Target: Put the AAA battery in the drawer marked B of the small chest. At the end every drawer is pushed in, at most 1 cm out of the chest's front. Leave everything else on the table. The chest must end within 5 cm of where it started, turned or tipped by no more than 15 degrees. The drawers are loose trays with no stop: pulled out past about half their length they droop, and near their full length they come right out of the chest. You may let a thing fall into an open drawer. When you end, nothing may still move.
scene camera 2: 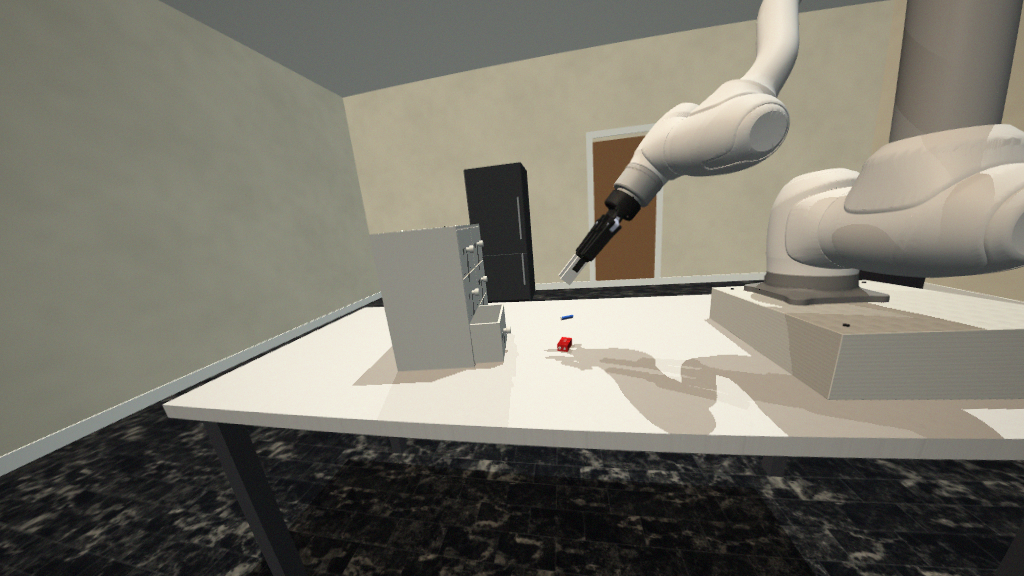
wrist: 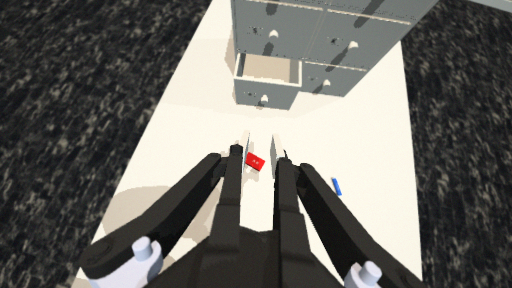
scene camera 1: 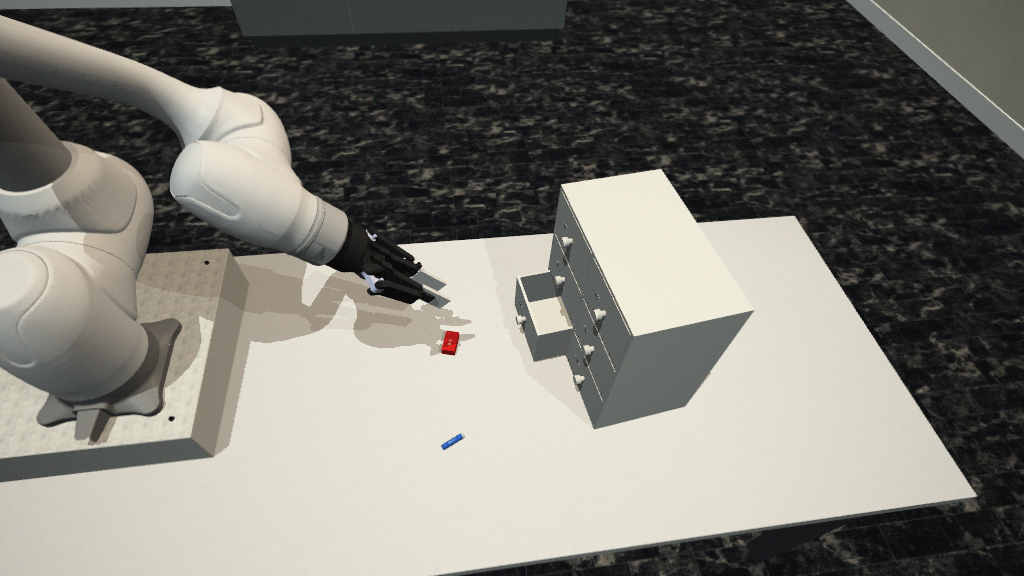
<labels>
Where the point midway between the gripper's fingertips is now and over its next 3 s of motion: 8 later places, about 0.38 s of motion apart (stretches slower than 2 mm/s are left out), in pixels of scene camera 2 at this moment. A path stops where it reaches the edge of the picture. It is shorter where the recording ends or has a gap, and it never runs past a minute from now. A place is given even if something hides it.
My gripper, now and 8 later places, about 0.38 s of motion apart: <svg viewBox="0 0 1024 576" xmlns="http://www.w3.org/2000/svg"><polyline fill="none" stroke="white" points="563,280 566,277 577,268 592,258 595,256 583,269 569,290 566,298 566,300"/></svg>
</labels>
